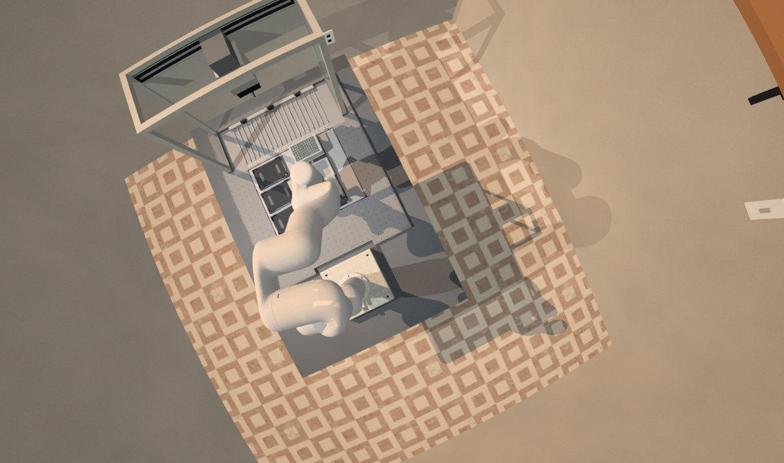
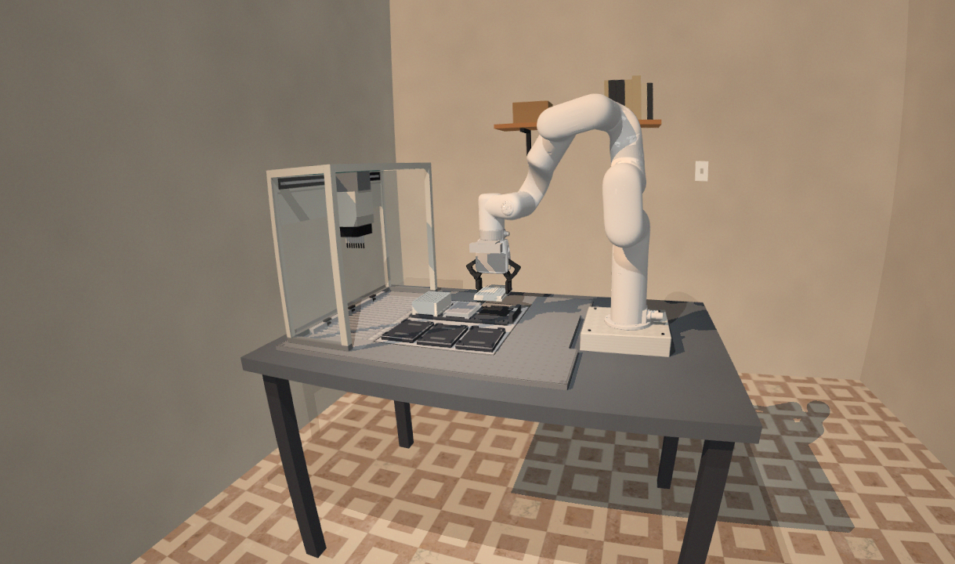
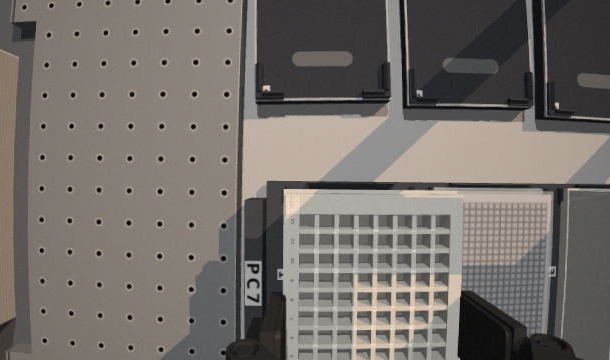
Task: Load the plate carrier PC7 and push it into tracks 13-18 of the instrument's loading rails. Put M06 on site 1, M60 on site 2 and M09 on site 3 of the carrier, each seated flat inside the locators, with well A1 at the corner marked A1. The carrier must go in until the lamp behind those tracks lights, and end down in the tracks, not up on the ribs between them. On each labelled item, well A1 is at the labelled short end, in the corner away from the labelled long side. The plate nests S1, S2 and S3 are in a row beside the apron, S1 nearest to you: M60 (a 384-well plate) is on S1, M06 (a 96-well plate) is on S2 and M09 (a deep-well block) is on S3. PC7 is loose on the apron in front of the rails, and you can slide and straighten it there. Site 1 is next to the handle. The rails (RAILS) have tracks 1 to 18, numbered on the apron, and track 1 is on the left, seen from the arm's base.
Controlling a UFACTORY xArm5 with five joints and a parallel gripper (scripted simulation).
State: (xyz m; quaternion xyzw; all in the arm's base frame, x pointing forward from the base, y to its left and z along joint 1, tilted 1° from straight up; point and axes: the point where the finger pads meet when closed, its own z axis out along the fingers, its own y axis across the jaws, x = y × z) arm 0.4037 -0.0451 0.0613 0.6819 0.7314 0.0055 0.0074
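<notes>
Right now the plate carrier PC7 is 10 cm ahead of my hand, 8 cm below it and 1 cm to the left of it. Also, from my hand: white plate (1 cm below); then deep-well block M09 (21 cm ahead, 6 cm below, 1 cm to the left); then plate nest S1 (19 cm to the left, 9 cm below, 4 cm behind).
</notes>
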